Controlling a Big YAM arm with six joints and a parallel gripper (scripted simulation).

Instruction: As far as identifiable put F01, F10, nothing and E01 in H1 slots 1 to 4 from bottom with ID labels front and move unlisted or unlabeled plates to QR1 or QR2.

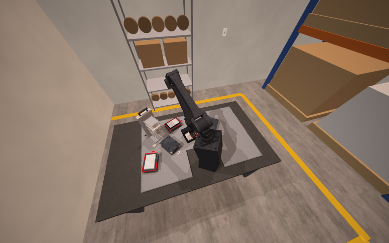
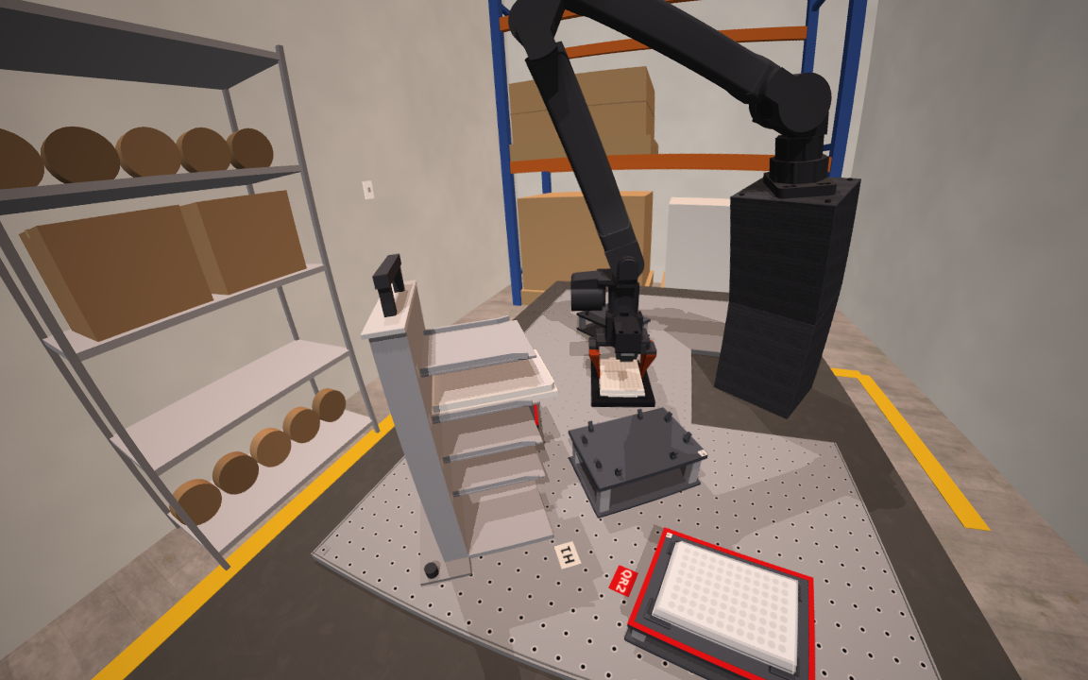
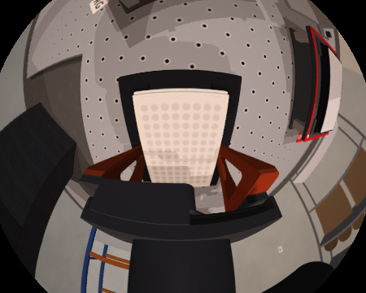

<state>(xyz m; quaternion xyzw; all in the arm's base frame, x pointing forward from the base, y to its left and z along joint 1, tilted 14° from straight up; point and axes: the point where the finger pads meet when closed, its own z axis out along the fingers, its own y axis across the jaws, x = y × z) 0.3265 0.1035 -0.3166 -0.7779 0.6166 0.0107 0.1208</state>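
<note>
My gripper is now 20 mm above the flat black nest. From my hand the other things lie so: L1 label (20 mm behind, 190 mm to the right, 20 mm below); then N6 deck label (20 mm ahead, 100 mm to the right, 20 mm below); then dark regrip nest (60 mm behind, 240 mm to the left, 30 mm above).
</note>
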